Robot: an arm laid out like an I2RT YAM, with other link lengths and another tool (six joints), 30 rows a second.
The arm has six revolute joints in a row. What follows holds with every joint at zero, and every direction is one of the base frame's.
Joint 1 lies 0.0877 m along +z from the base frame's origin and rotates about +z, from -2.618 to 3.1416 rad.
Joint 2 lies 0.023 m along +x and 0.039 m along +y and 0.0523 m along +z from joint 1 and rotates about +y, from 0 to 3.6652 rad.
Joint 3 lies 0.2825 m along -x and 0.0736 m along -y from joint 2 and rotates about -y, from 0 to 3.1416 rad.
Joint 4 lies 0.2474 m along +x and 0.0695 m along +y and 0.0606 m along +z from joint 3 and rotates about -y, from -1.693 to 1.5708 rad.
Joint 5 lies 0.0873 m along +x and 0.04 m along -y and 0.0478 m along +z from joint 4 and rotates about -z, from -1.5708 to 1.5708 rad.
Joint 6 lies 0.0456 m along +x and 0.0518 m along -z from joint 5 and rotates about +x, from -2.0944 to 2.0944 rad.
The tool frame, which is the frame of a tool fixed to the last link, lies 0.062 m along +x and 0.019 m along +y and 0.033 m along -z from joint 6; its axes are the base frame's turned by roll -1.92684, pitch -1.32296 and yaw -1.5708 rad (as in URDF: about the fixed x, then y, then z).
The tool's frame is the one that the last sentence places.
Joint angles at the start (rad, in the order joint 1, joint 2, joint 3, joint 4, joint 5, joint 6): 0.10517 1.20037 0.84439 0.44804 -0.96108 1.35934
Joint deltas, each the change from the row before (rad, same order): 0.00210 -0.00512 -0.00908 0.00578 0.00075 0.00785; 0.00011 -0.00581 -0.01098 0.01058 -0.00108 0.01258; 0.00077 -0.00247 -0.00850 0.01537 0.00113 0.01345; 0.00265 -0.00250 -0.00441 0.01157 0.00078 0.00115; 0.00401 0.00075 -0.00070 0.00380 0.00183 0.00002; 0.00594 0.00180 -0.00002 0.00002 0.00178 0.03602; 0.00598 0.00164 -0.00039 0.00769 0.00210 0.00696; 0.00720 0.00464 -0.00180 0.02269 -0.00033 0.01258; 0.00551 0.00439 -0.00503 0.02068 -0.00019 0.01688; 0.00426 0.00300 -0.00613 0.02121 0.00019 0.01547; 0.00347 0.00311 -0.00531 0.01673 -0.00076 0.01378; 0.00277 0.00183 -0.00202 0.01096 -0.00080 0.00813; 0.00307 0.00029 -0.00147 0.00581 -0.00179 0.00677
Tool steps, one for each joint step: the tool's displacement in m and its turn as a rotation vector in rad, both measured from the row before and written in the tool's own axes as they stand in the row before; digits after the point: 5 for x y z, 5 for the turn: -0.00165 0.00105 -0.00017 0.00115 -0.00356 0.00558; -0.00152 0.00106 -0.00079 0.00304 -0.00410 0.00717; -0.00080 0.00028 -0.00038 0.00543 -0.00202 0.00548; -0.00132 -0.00044 -0.00018 0.00564 0.00018 -0.00696; -0.00073 -0.00027 0.00078 0.00158 -0.00156 -0.00232; -0.00054 -0.00120 0.00098 -0.00082 -0.01702 0.03411; -0.00103 -0.00093 0.00101 0.00341 -0.00494 0.00111; -0.00127 -0.00161 0.00114 0.00920 -0.00805 -0.00313; -0.00083 -0.00034 0.00114 0.00634 -0.00899 0.00536; -0.00083 -0.00018 0.00072 0.00684 -0.00688 0.00384; -0.00063 0.00017 0.00073 0.00451 -0.00724 0.00513; -0.00063 -0.00042 0.00039 0.00381 -0.00491 0.00095; -0.00100 -0.00033 0.00032 0.00186 -0.00623 0.00172
